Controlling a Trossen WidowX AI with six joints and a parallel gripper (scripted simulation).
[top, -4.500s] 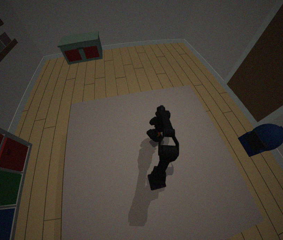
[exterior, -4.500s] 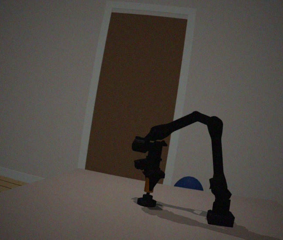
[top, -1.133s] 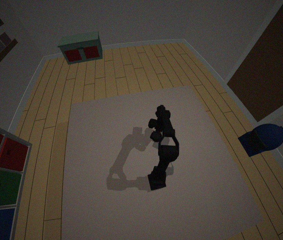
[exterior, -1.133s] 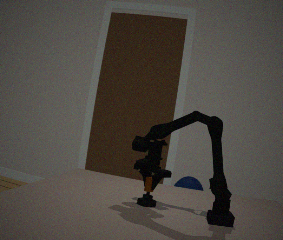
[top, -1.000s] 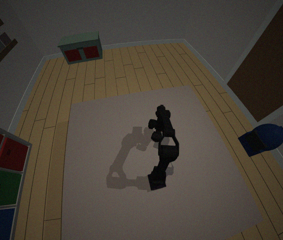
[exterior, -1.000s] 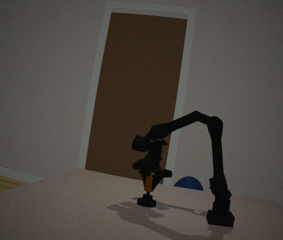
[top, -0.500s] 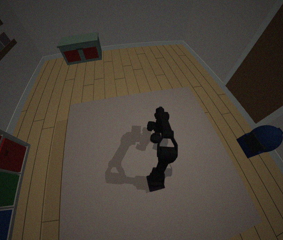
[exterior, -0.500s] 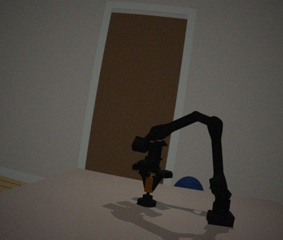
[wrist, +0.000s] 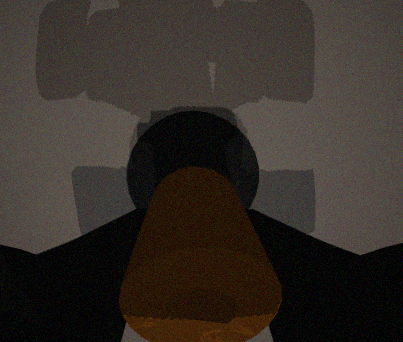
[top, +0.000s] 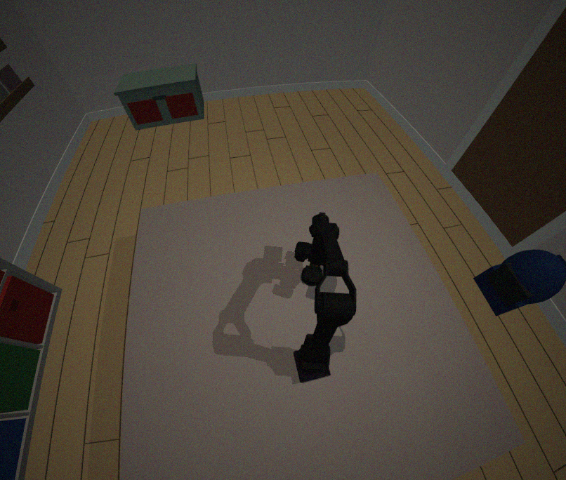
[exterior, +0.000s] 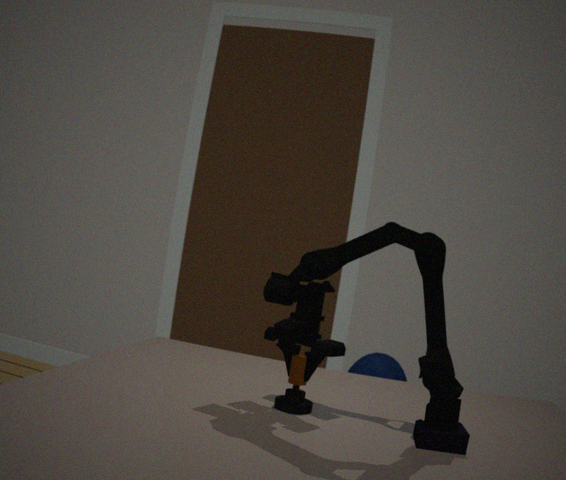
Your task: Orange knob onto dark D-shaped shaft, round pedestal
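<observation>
My gripper tip is 2 cm below the orange knob. Round my gripper tip: dark round pedestal 4 cm below.
</observation>
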